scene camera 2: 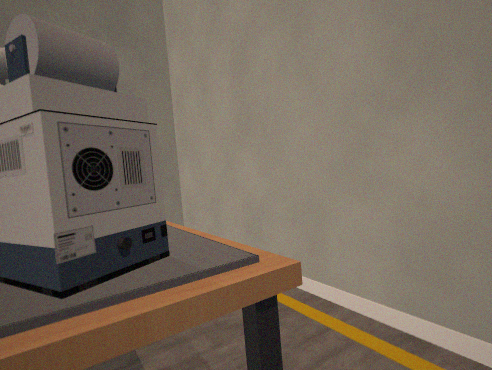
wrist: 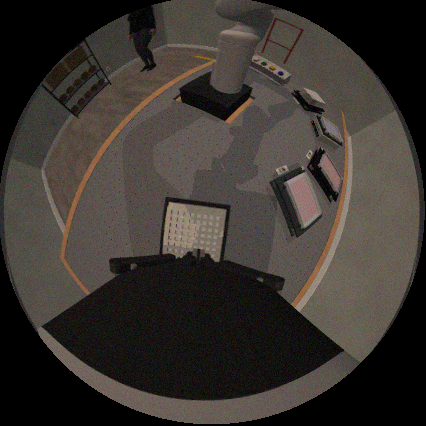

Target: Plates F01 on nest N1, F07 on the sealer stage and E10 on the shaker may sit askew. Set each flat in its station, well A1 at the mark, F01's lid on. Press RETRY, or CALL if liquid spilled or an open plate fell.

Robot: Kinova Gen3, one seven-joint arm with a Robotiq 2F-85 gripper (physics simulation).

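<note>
My gripper (wrist: 197, 255) is shut and empty at the lower middle of the wrist view, its fingertips over the near edge of a pale, many-welled plate (wrist: 194, 225). That plate lies in a dark-rimmed stage (wrist: 197, 202). At the right, a pink-filled plate (wrist: 304, 199) lies in a large dark holder (wrist: 283, 201). Another pink-filled plate (wrist: 330, 172) lies in a dark holder behind it. Farther back are a pale grey plate (wrist: 329, 129) on a station and a pale block or lid (wrist: 313, 98) on a black base. Plate labels, A1 marks and slight tilts are too small to read.
A white and blue machine (scene camera 2: 105, 220) stands on the table (scene camera 2: 220, 280). A panel (wrist: 271, 69) with several coloured buttons stands right of the arm's base (wrist: 215, 95). A red frame (wrist: 277, 44), a shelf rack (wrist: 95, 61) and a person (wrist: 143, 37) are beyond the table.
</note>
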